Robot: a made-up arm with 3 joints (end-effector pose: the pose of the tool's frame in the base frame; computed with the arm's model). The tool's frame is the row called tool. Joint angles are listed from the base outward.
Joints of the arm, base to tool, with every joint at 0 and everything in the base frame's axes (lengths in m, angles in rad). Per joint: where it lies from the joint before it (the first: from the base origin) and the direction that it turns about. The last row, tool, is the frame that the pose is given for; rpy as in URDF.
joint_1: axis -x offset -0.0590 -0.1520 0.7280
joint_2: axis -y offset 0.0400 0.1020 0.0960
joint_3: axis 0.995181 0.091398 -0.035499 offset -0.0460 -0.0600 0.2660
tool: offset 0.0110 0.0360 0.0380 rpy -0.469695 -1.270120 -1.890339
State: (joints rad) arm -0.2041 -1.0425 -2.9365
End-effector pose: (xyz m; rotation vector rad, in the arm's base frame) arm 0.1554 -0.1832 0.9618 0.7866 2.9248 -0.3947
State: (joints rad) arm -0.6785 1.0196 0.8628
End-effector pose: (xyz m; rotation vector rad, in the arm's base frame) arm -0.3052 -0.2714 0.9347 0.4155 0.3420 -1.9586
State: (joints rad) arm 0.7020 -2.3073 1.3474
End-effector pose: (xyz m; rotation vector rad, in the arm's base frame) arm 0.2286 -0.1994 0.6509 1.7262 -1.7597 0.6621
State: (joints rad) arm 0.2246 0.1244 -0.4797
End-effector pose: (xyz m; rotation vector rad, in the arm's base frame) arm -0.0909 0.0204 1.0710 -1.7600 -1.3204 -1.9130
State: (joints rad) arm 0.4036 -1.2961 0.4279
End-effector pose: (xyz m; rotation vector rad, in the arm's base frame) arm 0.2753 -0.0141 0.9008 -2.5225 0.5610 -0.9028
